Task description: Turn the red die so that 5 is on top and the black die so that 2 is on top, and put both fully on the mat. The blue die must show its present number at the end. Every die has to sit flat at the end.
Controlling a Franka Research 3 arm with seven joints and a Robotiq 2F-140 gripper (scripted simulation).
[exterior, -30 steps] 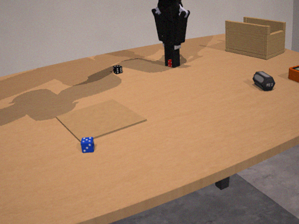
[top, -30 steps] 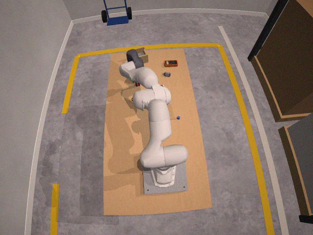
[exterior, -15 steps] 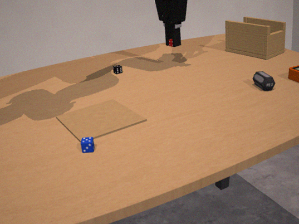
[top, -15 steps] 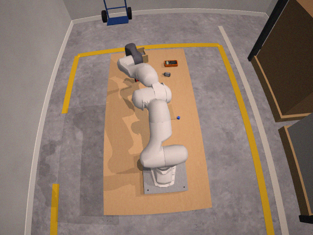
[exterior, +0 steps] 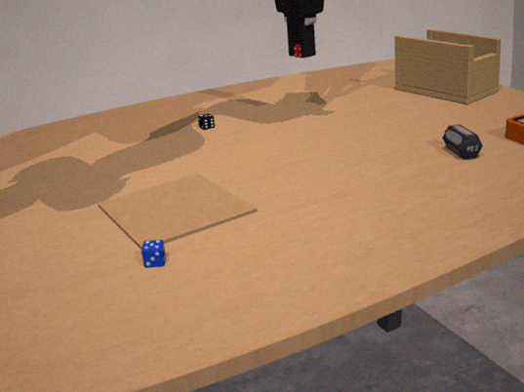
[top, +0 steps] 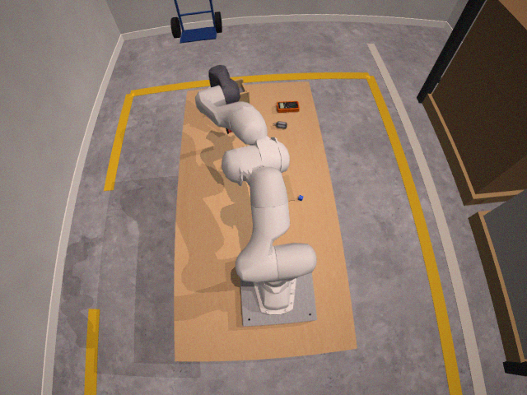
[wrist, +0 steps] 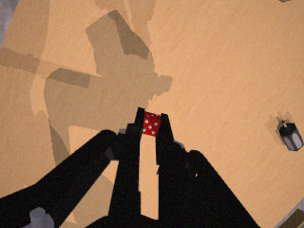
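My hand is 31 cm past the thin tan mat, 23 cm to the left of it and 13 cm above it. From my hand the other things lie so: dark grey device: 9 cm ahead, 27 cm to the right, 12 cm below; red die: 2 cm below; black die: 16 cm behind, 4 cm to the left, 13 cm below.
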